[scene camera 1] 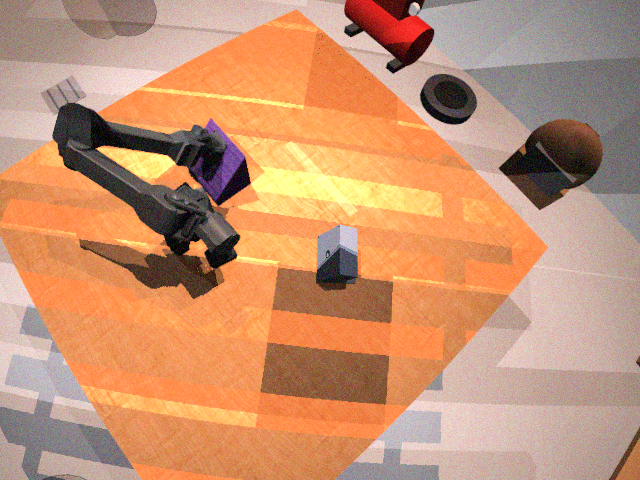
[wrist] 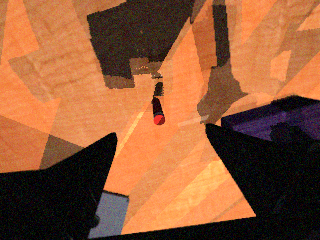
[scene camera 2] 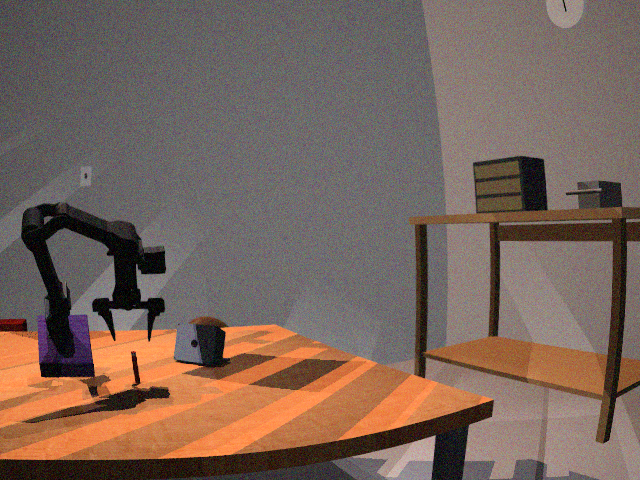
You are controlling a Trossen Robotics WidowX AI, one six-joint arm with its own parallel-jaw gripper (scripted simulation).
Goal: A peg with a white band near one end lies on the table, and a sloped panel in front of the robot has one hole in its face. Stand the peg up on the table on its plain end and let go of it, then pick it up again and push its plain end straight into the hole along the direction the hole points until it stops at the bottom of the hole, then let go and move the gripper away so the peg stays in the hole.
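Scene camera 2 has the gripper [scene camera 2: 131, 341], which is open with nothing in it, plus a grey-blue sloped panel [scene camera 2: 210, 348]. On scene camera 1 you'd get the gripper [scene camera 1: 215, 238] again, and the panel [scene camera 1: 342, 242] too. And the wrist view, that's got the panel [wrist: 111, 209] together with the gripper [wrist: 161, 131].
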